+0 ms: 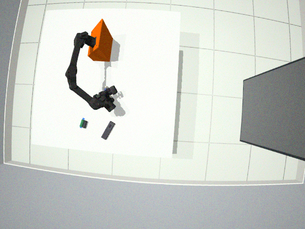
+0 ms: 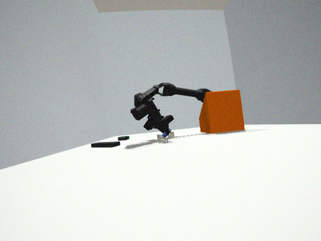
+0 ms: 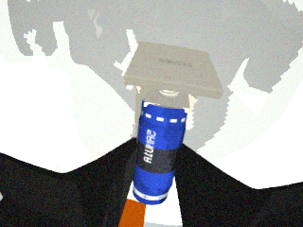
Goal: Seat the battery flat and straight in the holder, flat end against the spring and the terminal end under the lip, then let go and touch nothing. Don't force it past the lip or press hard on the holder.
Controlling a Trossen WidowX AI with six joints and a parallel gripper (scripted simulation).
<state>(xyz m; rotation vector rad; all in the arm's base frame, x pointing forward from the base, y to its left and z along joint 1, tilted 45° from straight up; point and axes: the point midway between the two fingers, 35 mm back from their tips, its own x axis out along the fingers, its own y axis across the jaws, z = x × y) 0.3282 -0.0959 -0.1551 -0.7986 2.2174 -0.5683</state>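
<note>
Now: the battery 1 cm above my gripper tip. The rest, counted from my gripper tip: black bar: 33 cm ahead, 1 cm to the right, 1 cm below.
</note>
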